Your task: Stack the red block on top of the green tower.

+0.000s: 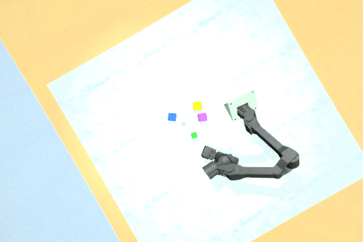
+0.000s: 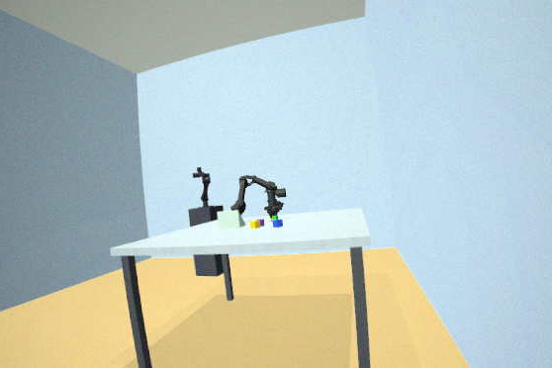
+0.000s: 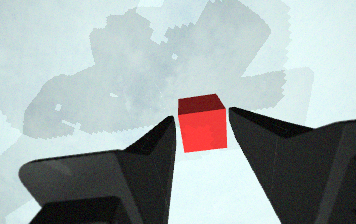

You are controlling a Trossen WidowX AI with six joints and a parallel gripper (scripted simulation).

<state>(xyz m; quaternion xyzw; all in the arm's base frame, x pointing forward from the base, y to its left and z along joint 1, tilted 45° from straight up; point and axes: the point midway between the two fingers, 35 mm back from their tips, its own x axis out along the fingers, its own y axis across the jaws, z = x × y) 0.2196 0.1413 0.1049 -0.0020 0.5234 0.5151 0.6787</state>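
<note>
Right now the purple block is 10 mm behind my gripper tip, 220 mm to the right of it and 10 mm above it. The rest, counted from my gripper tip: red block (10 mm above); then blue block (140 mm ahead, 290 mm to the right, 10 mm above); then yellow block (10 mm behind, 290 mm to the right, 10 mm above).
</note>
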